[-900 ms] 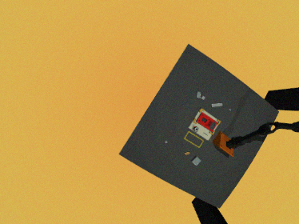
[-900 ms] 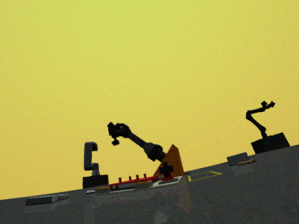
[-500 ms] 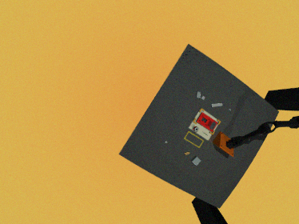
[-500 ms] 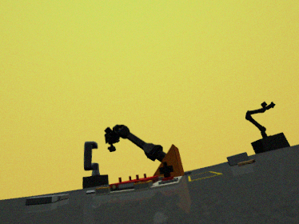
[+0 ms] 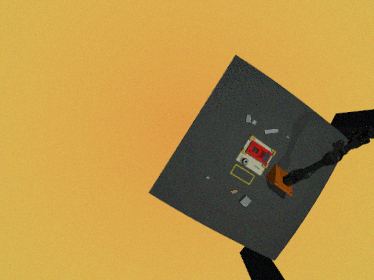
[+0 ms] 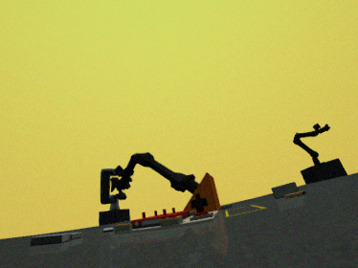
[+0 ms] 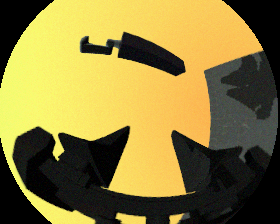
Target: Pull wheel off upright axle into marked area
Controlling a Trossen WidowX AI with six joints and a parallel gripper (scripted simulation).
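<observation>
Right now my gripper tip is 730 mm to the right of the wheel, 630 mm short of it and 150 mm above it.
</observation>
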